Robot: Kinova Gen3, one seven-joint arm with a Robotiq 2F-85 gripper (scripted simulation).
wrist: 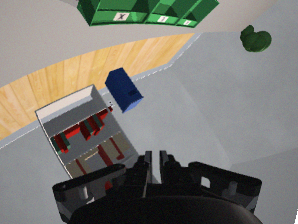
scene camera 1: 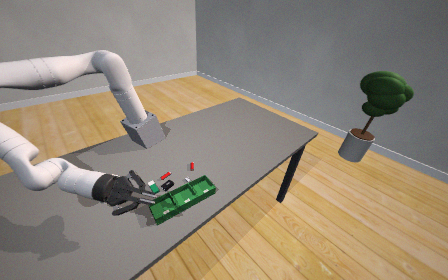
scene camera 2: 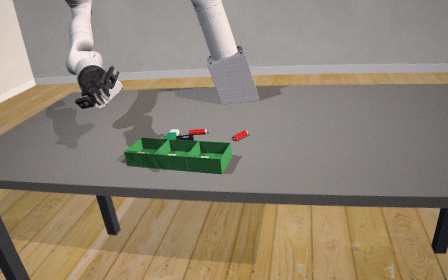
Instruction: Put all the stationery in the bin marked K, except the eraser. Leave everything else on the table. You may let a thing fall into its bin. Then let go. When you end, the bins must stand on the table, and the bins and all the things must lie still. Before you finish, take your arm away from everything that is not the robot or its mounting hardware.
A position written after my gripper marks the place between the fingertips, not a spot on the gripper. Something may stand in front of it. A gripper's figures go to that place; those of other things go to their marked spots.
My gripper [scene camera 1: 155, 199]: 58 cm from the lens. A green bin [scene camera 1: 176, 201]: 79 cm from the lens.
